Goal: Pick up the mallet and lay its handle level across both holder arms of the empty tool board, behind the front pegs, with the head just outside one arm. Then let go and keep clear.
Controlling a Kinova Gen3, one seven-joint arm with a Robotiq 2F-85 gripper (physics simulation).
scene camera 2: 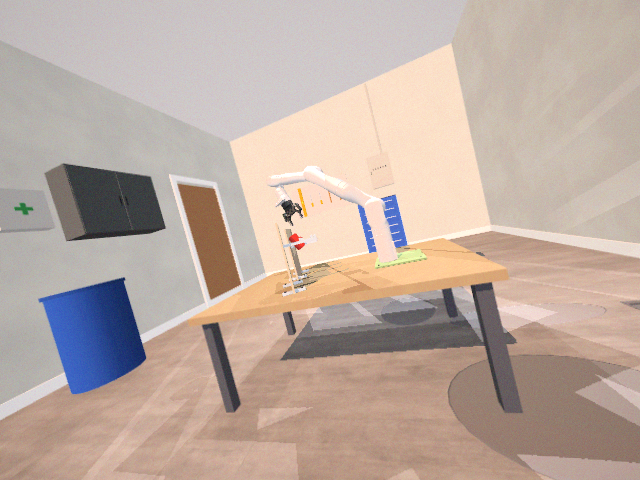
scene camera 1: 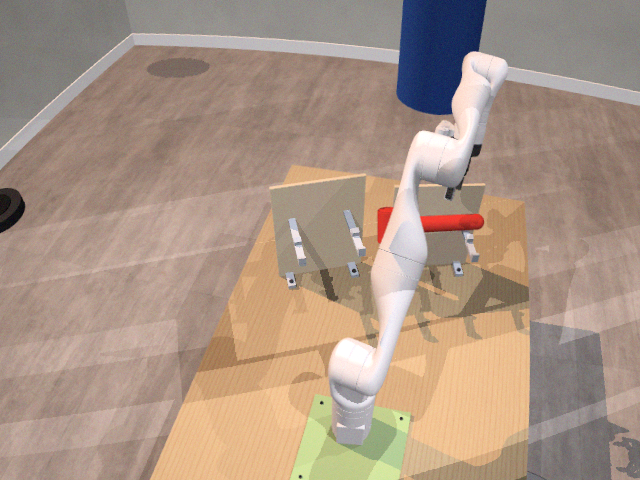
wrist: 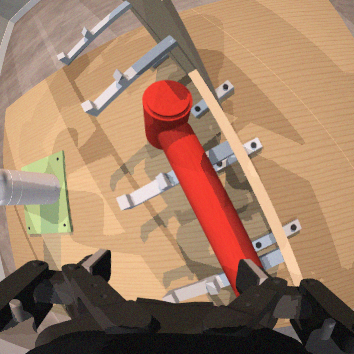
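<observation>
The red mallet point(scene camera 1: 449, 223) point(scene camera 2: 296, 241) point(wrist: 210, 200) lies across the holder arms point(wrist: 142, 194) point(wrist: 195, 290) of the right-hand board, its handle between their pegs and the board point(scene camera 1: 473, 196) point(wrist: 261, 200). Its head point(scene camera 1: 384, 224) point(wrist: 167, 107) is at the left end, towards the empty board. The empty tool board point(scene camera 1: 320, 201) point(scene camera 2: 281, 248) stands to the left in scene camera 1, with two bare holder arms point(scene camera 1: 297, 241) point(scene camera 1: 354, 232). My gripper point(scene camera 1: 449, 193) point(scene camera 2: 296, 217) point(wrist: 173, 269) is open and empty, above the mallet. In the wrist view, its right finger overlaps the handle's far end.
Both boards stand upright on the wooden table point(scene camera 1: 465, 372) point(scene camera 2: 351, 289), their feet sticking out in front. The arm's base is on a green plate point(scene camera 1: 387, 439) point(scene camera 2: 416, 255) point(wrist: 52, 215). A blue barrel point(scene camera 1: 439, 56) point(scene camera 2: 93, 335) stands on the floor beyond the table.
</observation>
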